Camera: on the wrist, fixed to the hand. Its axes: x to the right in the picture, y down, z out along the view.
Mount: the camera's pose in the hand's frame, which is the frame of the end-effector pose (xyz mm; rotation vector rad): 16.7 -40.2 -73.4 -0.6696 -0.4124 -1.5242
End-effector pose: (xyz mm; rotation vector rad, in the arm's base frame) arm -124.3 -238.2 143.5 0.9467 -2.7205 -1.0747
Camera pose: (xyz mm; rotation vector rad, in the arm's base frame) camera -96.7 -314.3 170.5 -1.9339 0.7357 1.5214
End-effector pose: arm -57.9 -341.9 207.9 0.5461 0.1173 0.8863
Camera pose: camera -42.3 -319.8 126.9 -0.0934 -0.1440 -0.6861
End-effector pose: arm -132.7 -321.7 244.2 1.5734 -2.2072 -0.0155
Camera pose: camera -75.5 -334.0 306.4 2.4055 -0.5048 -1.3874
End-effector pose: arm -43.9 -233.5 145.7 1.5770 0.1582 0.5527
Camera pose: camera -52.2 -156.4 110.0 0.5484 0.6853 -0.8409
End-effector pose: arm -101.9 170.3 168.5 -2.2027 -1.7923 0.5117
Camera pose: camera -103.5 196.7 249.6 0.2524 2.8617 0.0434
